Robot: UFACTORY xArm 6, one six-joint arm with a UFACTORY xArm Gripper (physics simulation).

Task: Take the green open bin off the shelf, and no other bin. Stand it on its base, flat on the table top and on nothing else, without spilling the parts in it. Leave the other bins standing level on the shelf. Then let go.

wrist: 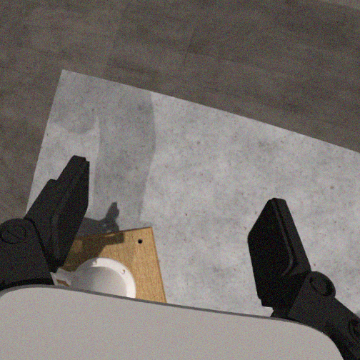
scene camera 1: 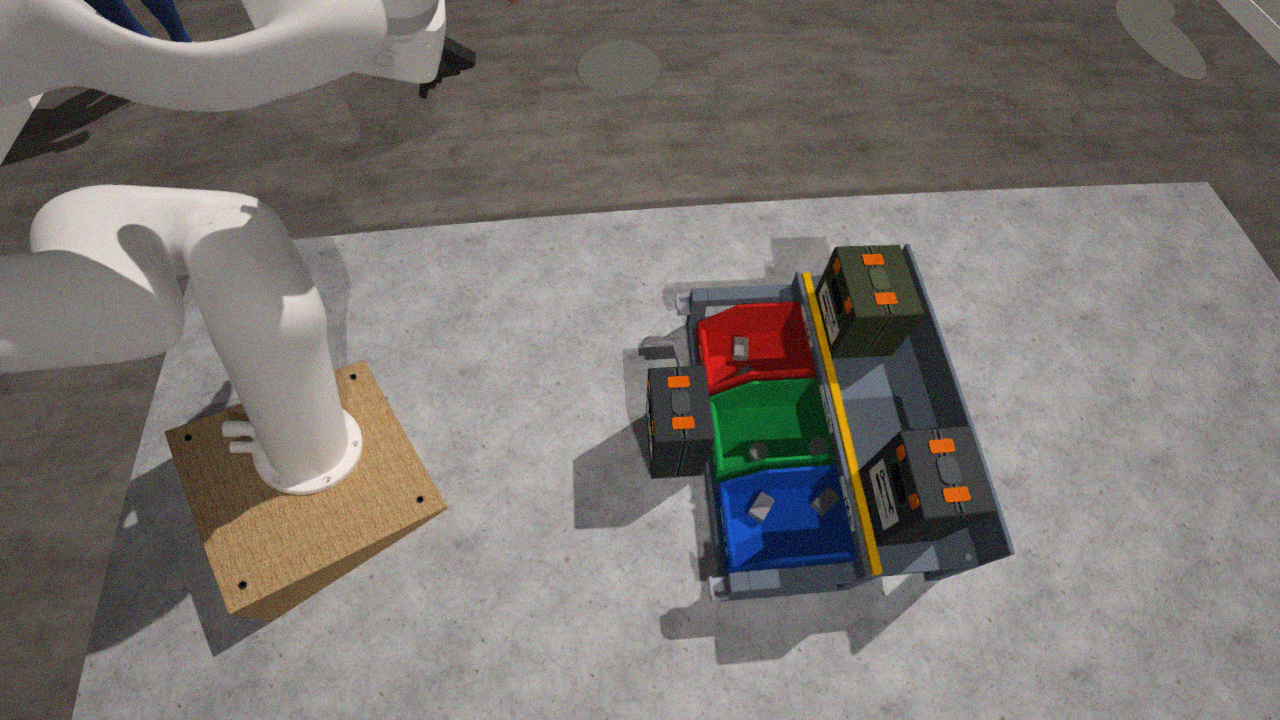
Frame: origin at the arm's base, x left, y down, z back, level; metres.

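Seen in the pictures: gripper, between the fingertips: (scene camera 1: 378, 76); arm's base, origin of its link: (scene camera 1: 309, 448).
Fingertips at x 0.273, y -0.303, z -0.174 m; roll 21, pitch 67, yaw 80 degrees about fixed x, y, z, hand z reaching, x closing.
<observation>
Offsets run from my fingertips to a thing's top centre. "spot": to the spot under its first point.
The green open bin @[dx -0.323, dy +0.264, dz -0.409 m] (scene camera 1: 771, 416) sits in the shelf's near row, between the red bin @[dx -0.212, dy +0.264, dz -0.417 m] (scene camera 1: 768, 333) and the blue bin @[dx -0.435, dy +0.264, dz -0.402 m] (scene camera 1: 787, 535). Small round parts lie in the green bin. The shelf @[spot: dx -0.506, dy +0.261, dz -0.362 m] (scene camera 1: 787, 582) is blue-grey with a yellow rail @[dx -0.327, dy +0.233, dz -0.462 m] (scene camera 1: 839, 413) behind the bins. My gripper (scene camera 1: 435, 82) (wrist: 176, 200) is open and empty, high up and well away from the shelf, toward the top left in the scene view. In the wrist view its fingers stand wide apart above the table top (wrist: 210, 150). The green bin does not show in the wrist view.
A dark case @[dx -0.307, dy +0.214, dz -0.279 m] (scene camera 1: 677, 447) with orange latches stands close in front of the green bin, partly hiding its front edge. An olive case @[dx -0.244, dy +0.148, dz -0.514 m] (scene camera 1: 875, 300) and another dark case @[dx -0.447, dy +0.122, dz -0.497 m] (scene camera 1: 944, 479) stand in the shelf's back section. The arm's wooden base (scene camera 1: 375, 528) (wrist: 147, 270) is at left.
</observation>
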